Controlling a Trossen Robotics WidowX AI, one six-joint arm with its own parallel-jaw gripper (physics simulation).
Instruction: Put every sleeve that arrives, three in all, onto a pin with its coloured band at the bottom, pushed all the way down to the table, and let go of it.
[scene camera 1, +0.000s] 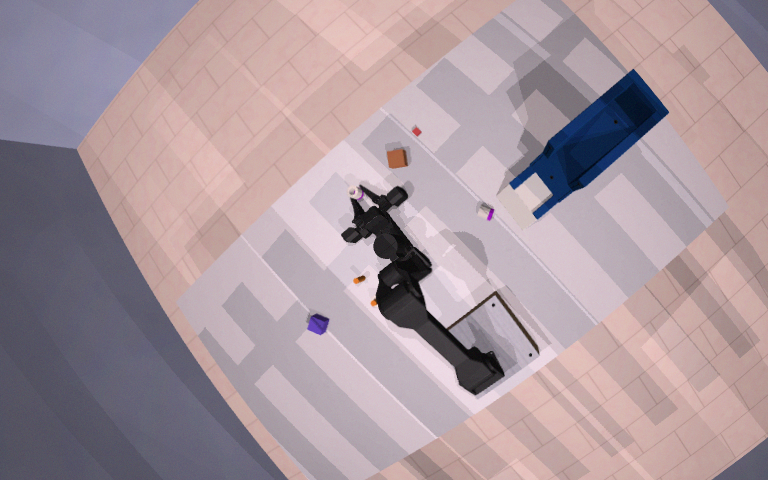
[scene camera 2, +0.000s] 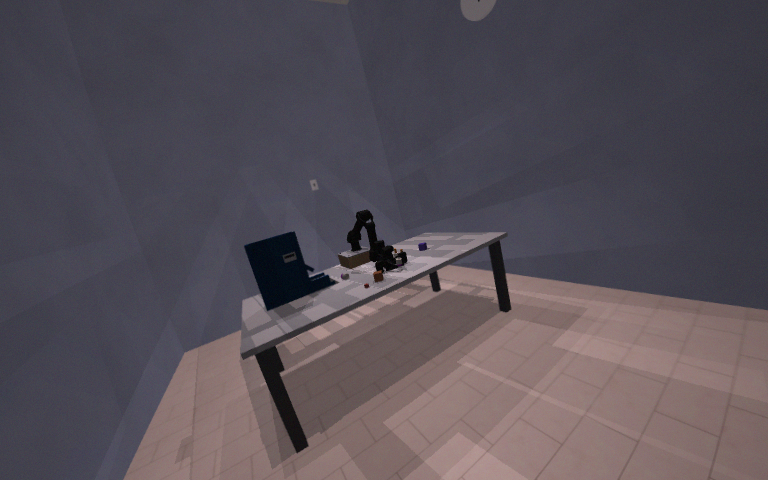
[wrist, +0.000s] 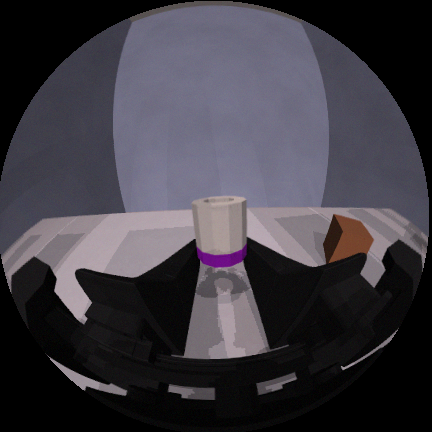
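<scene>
My gripper (scene camera 1: 356, 194) (wrist: 220, 243) is shut on a whitish sleeve (scene camera 1: 353, 192) (scene camera 2: 398, 261) (wrist: 220, 225). The sleeve is upright with its purple band at the bottom; its shadow shows on the table below it in the wrist view, and its exact height is unclear. It is away from the visible pins. A second sleeve (scene camera 1: 484, 211) (scene camera 2: 344, 276) lies on its side near the blue chute. One orange pin (scene camera 1: 359, 279) and another orange pin (scene camera 1: 373, 302) show beside my arm in scene camera 1. Other pins, and any sleeve on them, are hidden behind the arm there.
The blue chute (scene camera 1: 594, 133) (scene camera 2: 277, 271) has a pale block (scene camera 1: 522, 200) at its lower end. A brown-orange block (scene camera 1: 397, 159) (scene camera 2: 378, 276) (wrist: 352, 240) and a small red cube (scene camera 1: 416, 131) (scene camera 2: 366, 285) are on the table. A purple block (scene camera 1: 318, 324) (scene camera 2: 422, 246) is beyond the pins.
</scene>
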